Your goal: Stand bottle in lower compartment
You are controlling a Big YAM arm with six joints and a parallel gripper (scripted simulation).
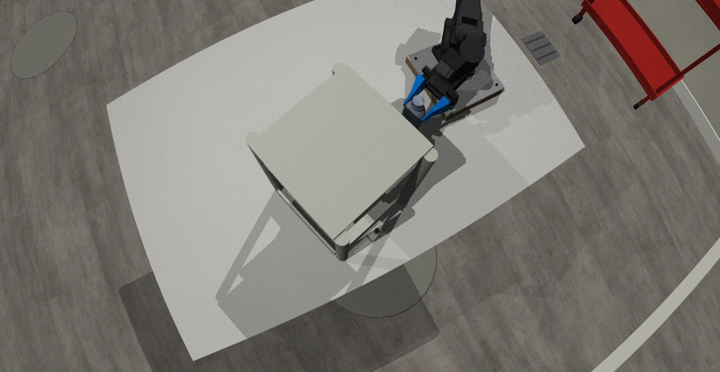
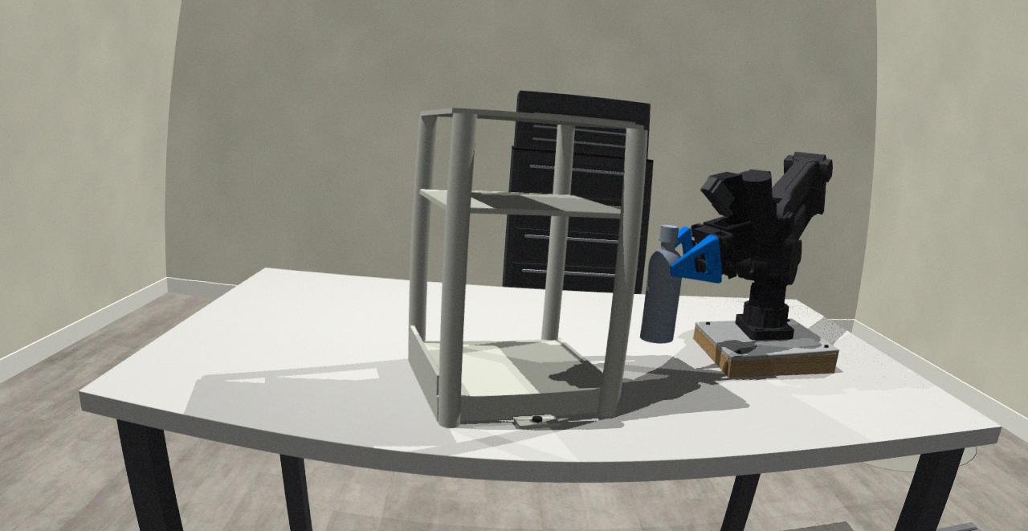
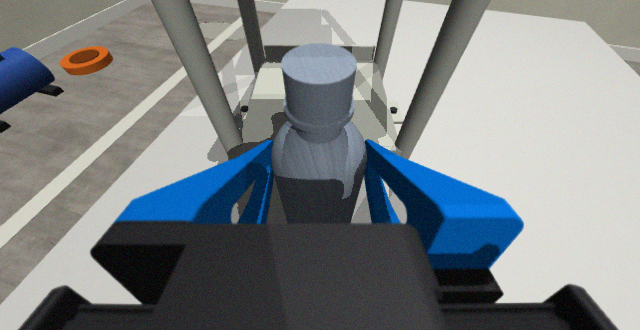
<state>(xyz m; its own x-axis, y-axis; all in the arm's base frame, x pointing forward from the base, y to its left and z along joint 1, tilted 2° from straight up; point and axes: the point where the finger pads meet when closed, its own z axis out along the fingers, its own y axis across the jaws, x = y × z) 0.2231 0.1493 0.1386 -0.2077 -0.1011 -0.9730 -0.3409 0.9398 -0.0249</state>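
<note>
My gripper is now right at the grey bottle. Round my hand: shelving unit (210 mm ahead, 70 mm to the left, 10 mm above).
</note>
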